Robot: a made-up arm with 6 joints.
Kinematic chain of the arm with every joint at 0, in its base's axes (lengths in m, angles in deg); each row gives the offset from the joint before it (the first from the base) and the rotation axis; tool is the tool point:
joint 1: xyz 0 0 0.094 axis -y
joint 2: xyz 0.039 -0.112 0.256 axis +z
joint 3: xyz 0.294 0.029 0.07 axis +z
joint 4: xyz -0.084 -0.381 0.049 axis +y
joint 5: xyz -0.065 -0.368 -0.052 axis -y
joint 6: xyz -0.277 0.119 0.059 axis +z
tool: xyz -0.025 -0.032 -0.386
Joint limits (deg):
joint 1: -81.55..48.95
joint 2: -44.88..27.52
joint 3: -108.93..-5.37
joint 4: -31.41..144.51
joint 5: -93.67..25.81
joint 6: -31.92..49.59
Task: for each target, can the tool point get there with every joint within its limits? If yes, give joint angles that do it. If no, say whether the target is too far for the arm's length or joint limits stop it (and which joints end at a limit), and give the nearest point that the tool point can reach.
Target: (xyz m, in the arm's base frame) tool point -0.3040 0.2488 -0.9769
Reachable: no: joint limits stop it (at a limit: joint 1, joint 2) | nearest point -0.2568 0.1655 -0.3005 | short by 0.683 m
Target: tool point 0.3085 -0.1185 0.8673
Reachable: yes | joints -63.72 -36.59 -24.02 68.01 -8.13 19.35
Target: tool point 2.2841 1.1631 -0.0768
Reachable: no: too far | nearest point 0.8909 0.4327 0.0274 | short by 1.576 m
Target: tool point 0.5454 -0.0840 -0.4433
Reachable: no: joint limits stop it (at a limit: joint 2, joint 3, joint 4, joint 5, joint 6) | nearest point 0.6796 -0.4025 -0.5755 | short by 0.370 m
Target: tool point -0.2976 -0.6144 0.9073
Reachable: yes | joints 16.41 3.57 -42.37 127.23 -30.57 43.34
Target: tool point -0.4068 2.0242 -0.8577
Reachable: no: too far | nearest point -0.3462 0.6143 -0.0145 | short by 1.644 m
